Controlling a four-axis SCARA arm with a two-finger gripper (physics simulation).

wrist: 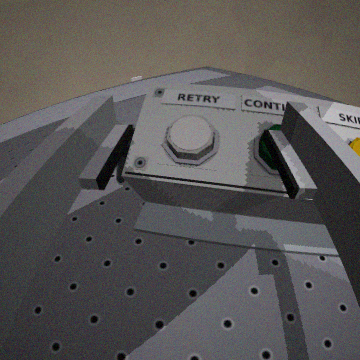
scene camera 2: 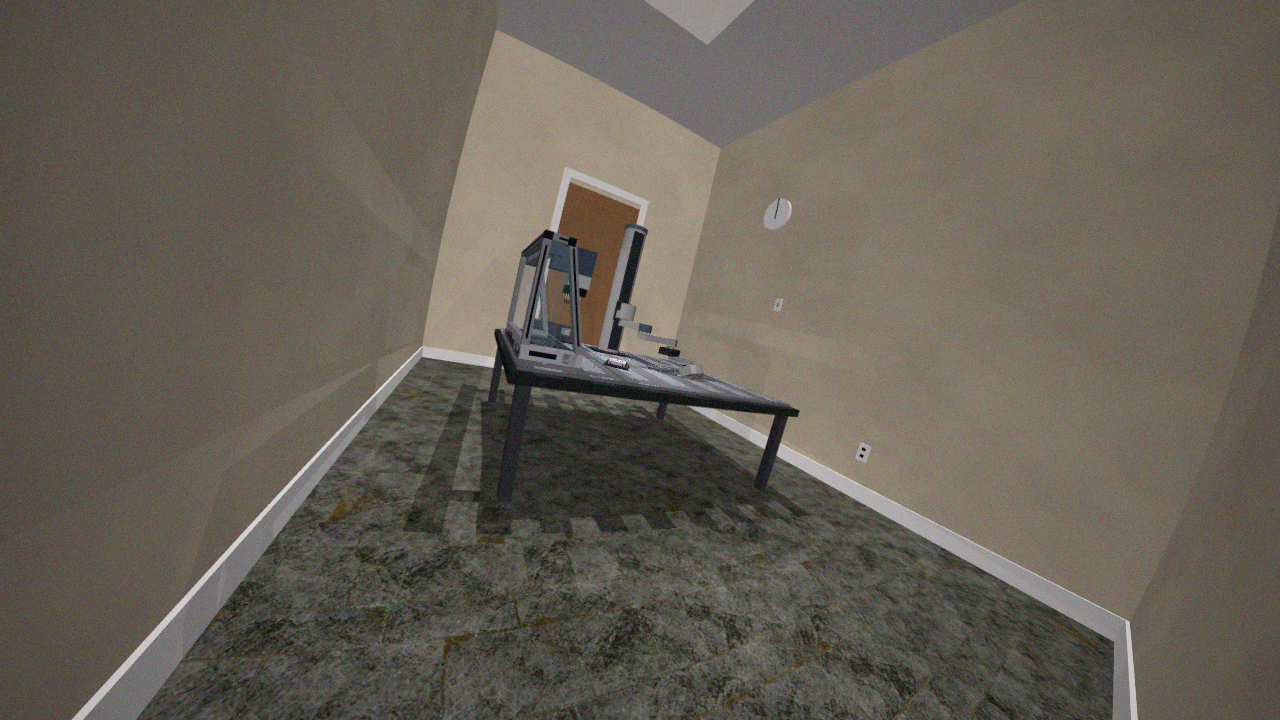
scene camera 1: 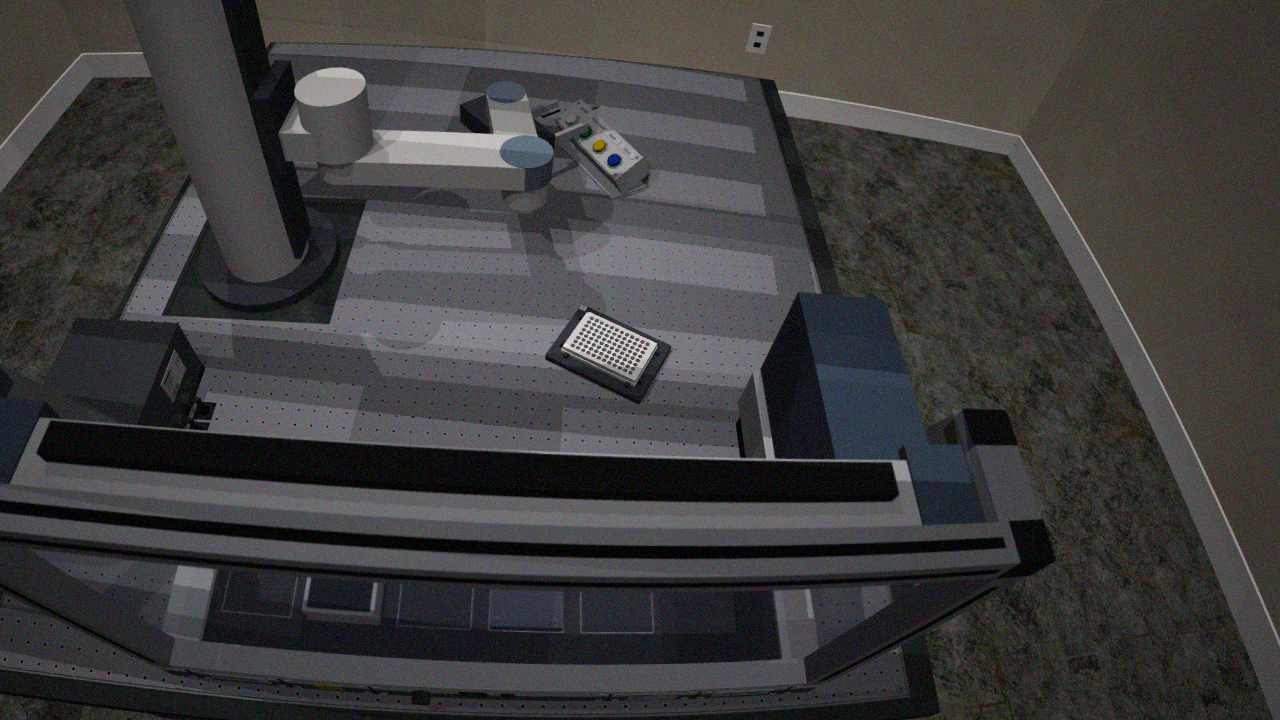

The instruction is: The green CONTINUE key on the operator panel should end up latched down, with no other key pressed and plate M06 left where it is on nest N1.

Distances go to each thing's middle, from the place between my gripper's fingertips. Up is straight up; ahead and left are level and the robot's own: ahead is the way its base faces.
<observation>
I see my gripper 53 cm to the left of the white well plate (scene camera 1: pixel 597 342), 8 cm short of it and 6 cm above it.
</observation>
